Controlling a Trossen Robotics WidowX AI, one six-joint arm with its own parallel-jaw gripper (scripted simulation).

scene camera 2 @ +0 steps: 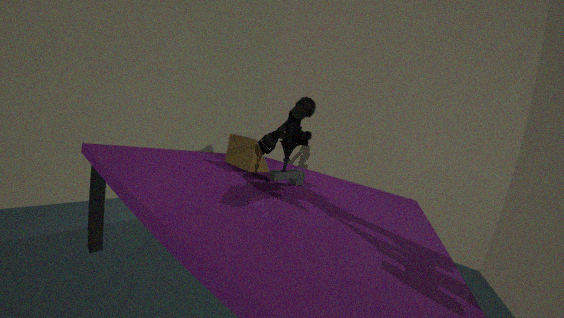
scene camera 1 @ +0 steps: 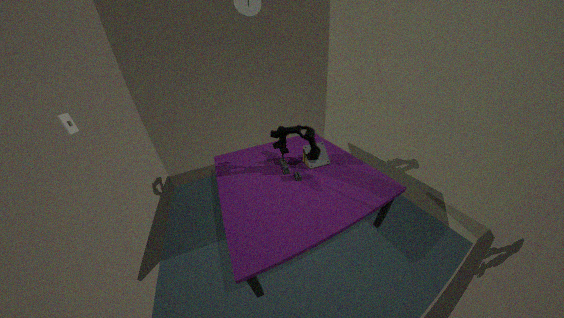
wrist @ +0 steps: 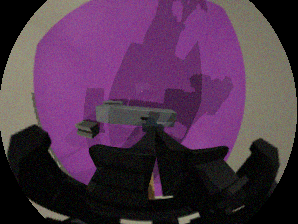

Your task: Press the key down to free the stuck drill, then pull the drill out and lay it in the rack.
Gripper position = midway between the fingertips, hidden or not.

In view: my gripper (scene camera 2: 286,158) and a grey fixture block (wrist: 112,111).
My gripper is seen too in the wrist view (wrist: 153,129).
